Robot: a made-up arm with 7 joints.
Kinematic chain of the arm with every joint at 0, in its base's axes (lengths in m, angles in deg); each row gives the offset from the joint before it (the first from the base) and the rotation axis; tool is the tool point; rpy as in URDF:
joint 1: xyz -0.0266 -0.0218 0.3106 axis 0 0.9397 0.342
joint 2: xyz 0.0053 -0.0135 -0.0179 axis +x
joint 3: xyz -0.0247 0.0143 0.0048 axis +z
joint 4: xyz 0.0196 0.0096 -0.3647 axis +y
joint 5: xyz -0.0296 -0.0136 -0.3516 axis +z
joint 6: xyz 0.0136 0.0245 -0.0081 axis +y
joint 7: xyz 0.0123 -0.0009 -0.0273 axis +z
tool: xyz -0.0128 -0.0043 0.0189 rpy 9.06 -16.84 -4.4
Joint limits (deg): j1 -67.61..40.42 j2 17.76..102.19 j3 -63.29..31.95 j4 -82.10..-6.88 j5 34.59..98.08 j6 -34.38..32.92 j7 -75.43..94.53
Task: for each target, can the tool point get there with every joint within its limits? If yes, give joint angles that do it. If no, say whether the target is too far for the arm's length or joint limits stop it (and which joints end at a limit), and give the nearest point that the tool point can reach.
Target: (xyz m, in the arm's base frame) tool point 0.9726 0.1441 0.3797
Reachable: no: too far | nearest point 0.6747 0.1153 0.2990 | short by 0.310 m
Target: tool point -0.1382 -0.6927 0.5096
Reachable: no: joint limits stop it (at a limit: joint 1, joint 2, joint 4, joint 5, joint 7) | nearest point 0.4319 -0.3475 0.2046 | short by 0.733 m
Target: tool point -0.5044 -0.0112 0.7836
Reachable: no: joint limits stop it (at a limit: joint 1, joint 2, joint 3, joint 4, joint 5, joint 7) | nearest point -0.0676 0.2677 0.7674 | short by 0.518 m
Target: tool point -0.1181 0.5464 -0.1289
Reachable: yes | joints 14.84 59.04 -48.73 -21.41 84.82 10.97 34.36
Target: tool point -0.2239 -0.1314 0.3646
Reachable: no: joint limits stop it (at a limit: joint 1, joint 2, joint 3, joint 4, joint 5, joint 6, joint 7) | nearest point -0.1687 -0.1969 -0.2081 | short by 0.579 m
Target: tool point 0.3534 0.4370 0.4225
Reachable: yes | joints -26.84 71.67 16.64 -72.24 40.04 19.81 -46.00
